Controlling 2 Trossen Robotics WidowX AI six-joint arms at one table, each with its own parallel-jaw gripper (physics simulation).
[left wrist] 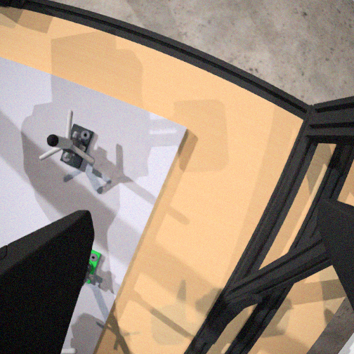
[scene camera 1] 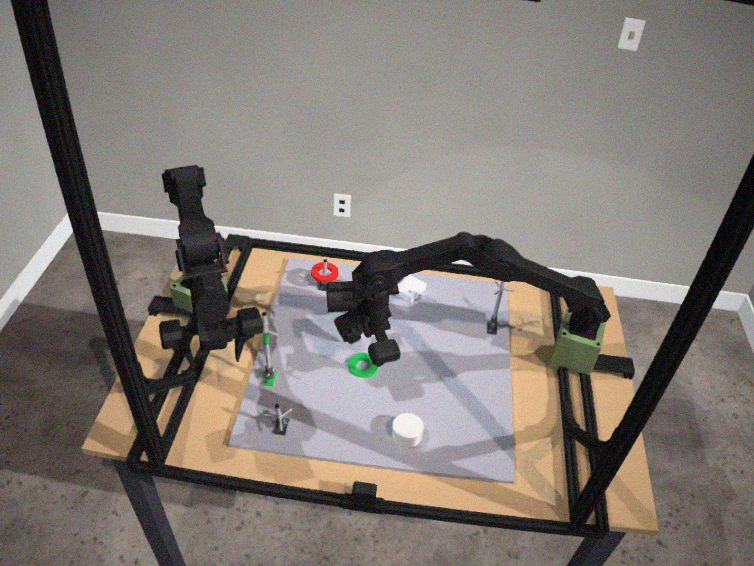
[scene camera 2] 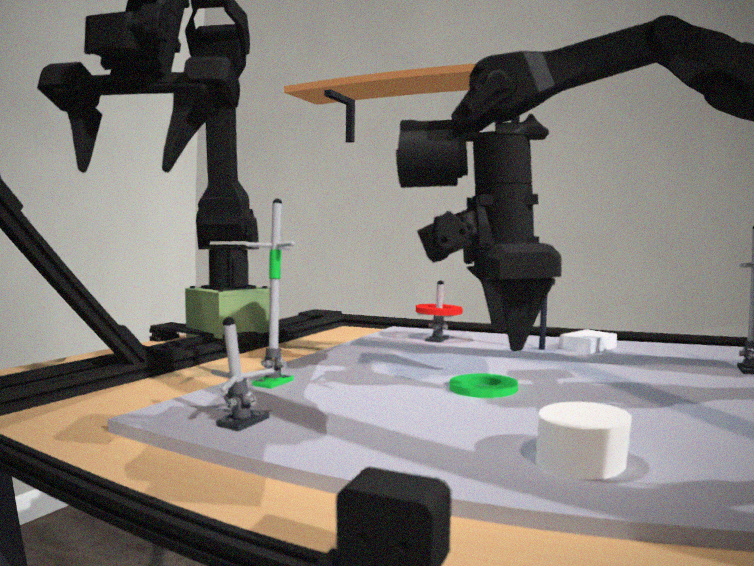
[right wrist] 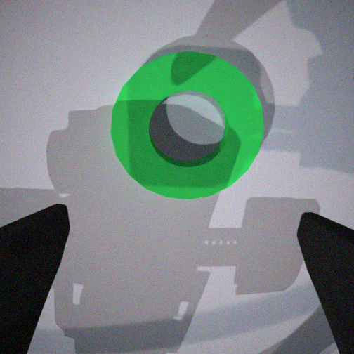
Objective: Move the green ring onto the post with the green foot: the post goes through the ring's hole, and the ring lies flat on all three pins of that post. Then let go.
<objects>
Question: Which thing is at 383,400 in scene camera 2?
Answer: A grey mat.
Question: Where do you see a grey mat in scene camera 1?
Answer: At 456,378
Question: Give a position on a green ring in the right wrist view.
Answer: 188,70
</objects>
